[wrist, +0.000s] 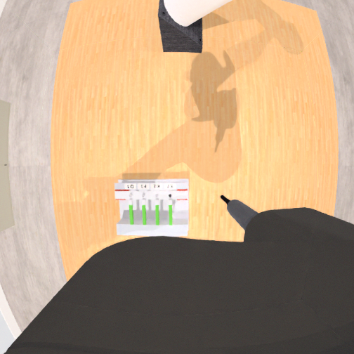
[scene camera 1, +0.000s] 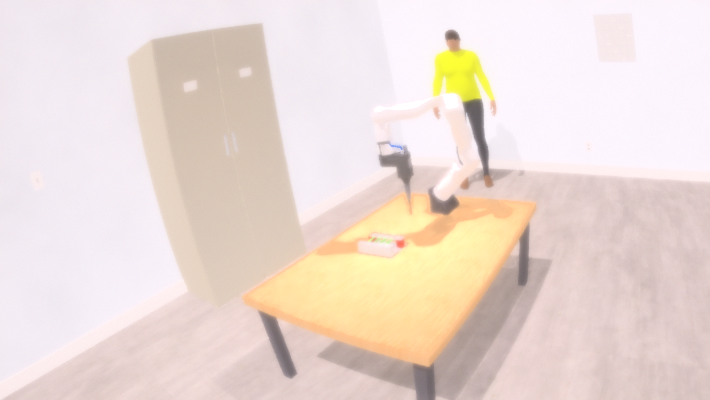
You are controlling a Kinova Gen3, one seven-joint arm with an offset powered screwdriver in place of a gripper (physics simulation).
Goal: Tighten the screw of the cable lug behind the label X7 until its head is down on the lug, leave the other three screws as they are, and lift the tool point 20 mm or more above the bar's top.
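Places are measured from the arm's base along level axes (x ahead, y left, z up), in metres.
Pixels of known places: end effector, tool point: (scene camera 1: pixel 411 213); arm's base, origin of the base link: (scene camera 1: pixel 440 193).
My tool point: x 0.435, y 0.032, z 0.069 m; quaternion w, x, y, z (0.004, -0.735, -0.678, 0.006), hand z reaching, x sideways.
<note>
For each thing: its top centre in the pictures, then the offset to it from my tool point. "pt": a spot on its surface instead. Level surfaces: height alone.
- screwdriver, middle of its top: (scene camera 1: pixel 409 199) dx +0.000, dy +0.000, dz +0.064 m
- white fixture, middle of its top: (scene camera 1: pixel 381 238) dx +0.044, dy -0.144, dz -0.112 m
- wooden table, its level: dz -0.162 m
- red part, surface spot: (scene camera 1: pixel 400 242) pt dx +0.027, dy -0.057, dz -0.132 m
The screwdriver (scene camera 1: pixel 411 215) (wrist: pixel 222 196) has no fingers. Its tip is in the air, to the right of the white fixture (scene camera 1: pixel 376 248) (wrist: pixel 152 230) in the wrist view, apart from it. Across the fixture runs a pale bar (wrist: pixel 181 194) with red marks at its ends. Four cable lugs with green cables stand in a row. The labels are small and upside down in the wrist view; the rightmost label (wrist: pixel 170 186) seems to read X7. By it a dark screw head (wrist: pixel 170 195) shows, darker than the other three. Screw heights cannot be told.
The fixture stands on the wooden table (scene camera 1: pixel 400 300) (wrist: pixel 100 100). The arm's dark base (scene camera 1: pixel 443 202) (wrist: pixel 181 40) stands at the table's far end. A red part (scene camera 1: pixel 400 242) shows at the fixture's side. A person (scene camera 1: pixel 460 75) stands behind the table, and a tall cabinet (scene camera 1: pixel 200 150) is at the left.
</note>
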